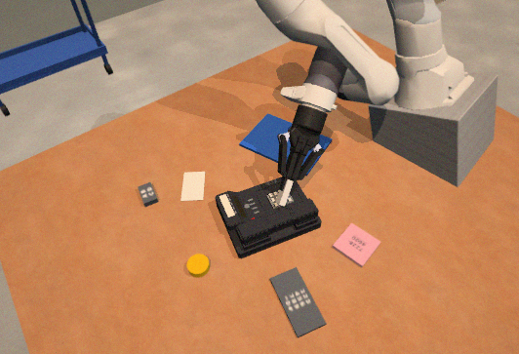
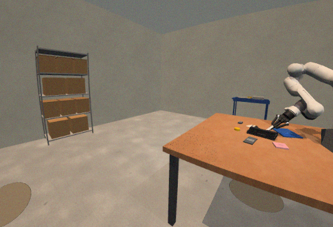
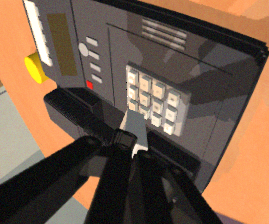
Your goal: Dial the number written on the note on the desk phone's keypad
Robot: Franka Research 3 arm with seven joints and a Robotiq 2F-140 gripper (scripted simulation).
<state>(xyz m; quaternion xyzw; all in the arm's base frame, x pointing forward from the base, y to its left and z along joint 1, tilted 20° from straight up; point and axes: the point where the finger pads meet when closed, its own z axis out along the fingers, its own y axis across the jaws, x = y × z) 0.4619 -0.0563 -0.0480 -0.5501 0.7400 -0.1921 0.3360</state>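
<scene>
The handset lies 60 mm ahead of my hand, 50 mm to the left of it and 20 mm below it. From my hand the other things lie so: cream card 210 mm to the right, 150 mm ahead, 60 mm below; blue pad 180 mm to the right, 150 mm behind, 60 mm below; grey keypad slab 210 mm to the left, 140 mm ahead, 60 mm below.
</scene>
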